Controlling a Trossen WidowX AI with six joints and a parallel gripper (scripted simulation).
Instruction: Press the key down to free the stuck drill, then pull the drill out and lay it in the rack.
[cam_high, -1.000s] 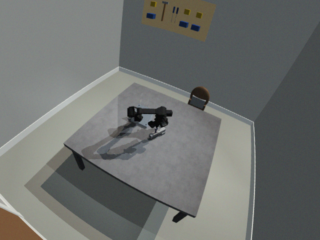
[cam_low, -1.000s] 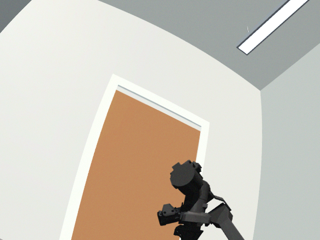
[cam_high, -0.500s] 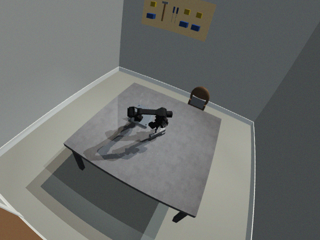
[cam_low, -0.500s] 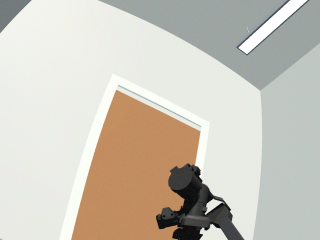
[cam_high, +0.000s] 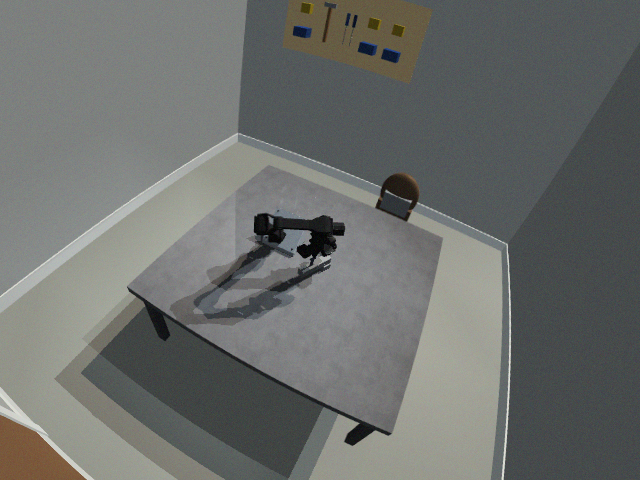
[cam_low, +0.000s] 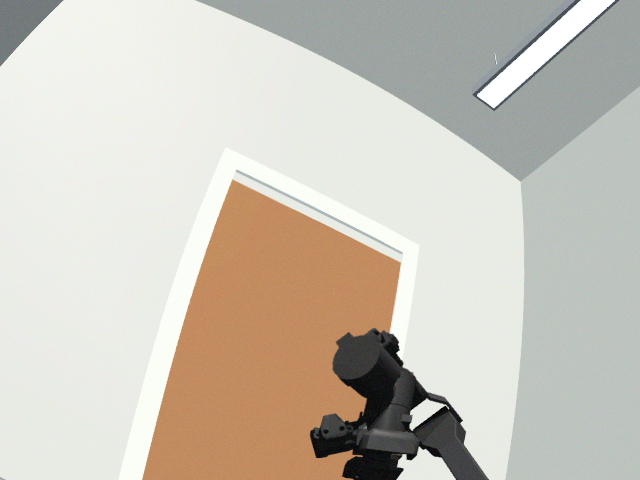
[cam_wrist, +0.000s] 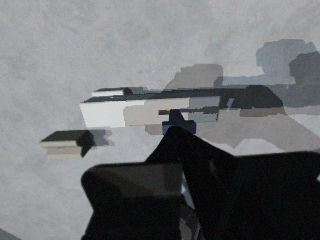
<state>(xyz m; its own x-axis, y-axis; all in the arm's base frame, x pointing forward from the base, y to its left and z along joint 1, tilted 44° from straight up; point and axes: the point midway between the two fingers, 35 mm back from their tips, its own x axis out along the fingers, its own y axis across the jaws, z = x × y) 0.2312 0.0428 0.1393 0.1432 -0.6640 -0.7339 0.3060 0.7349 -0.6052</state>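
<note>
Now: the blue key 3 cm below my gripper tip. From my gripper tip the other things lie so: grey fixture block 8 cm below, 3 cm to the left, 1 cm ahead; then rack 21 cm to the left, 10 cm below, 1 cm behind; then drill 7 cm below, 5 cm to the left, 1 cm ahead.
</note>
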